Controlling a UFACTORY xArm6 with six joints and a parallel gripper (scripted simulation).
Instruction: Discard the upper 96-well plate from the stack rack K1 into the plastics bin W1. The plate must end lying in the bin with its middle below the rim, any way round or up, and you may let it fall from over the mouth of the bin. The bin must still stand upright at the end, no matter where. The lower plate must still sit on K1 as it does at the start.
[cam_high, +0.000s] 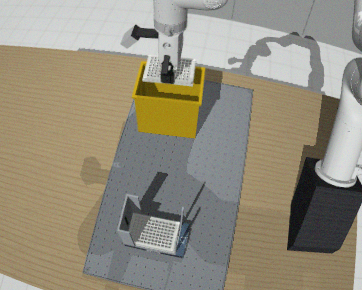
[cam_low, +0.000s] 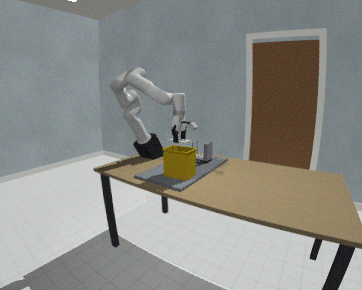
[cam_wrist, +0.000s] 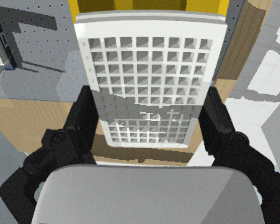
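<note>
The yellow plastics bin W1 lies 150 mm below my hand.
</note>
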